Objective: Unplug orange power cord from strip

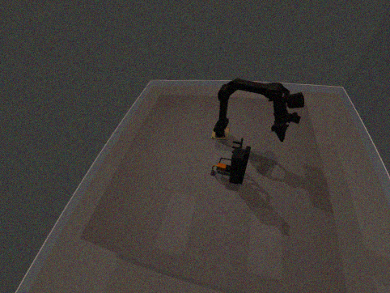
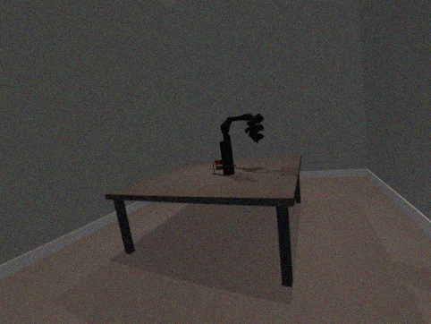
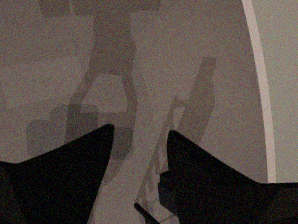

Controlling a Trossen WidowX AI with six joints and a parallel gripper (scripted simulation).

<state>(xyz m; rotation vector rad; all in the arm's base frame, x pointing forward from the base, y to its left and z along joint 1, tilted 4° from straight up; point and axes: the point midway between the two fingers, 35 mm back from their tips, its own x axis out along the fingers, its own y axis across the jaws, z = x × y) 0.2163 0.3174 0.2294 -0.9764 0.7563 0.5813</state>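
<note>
Right now the orange plug is 80 mm ahead of my gripper tip, 290 mm to the right of it and 110 mm below it.
</note>
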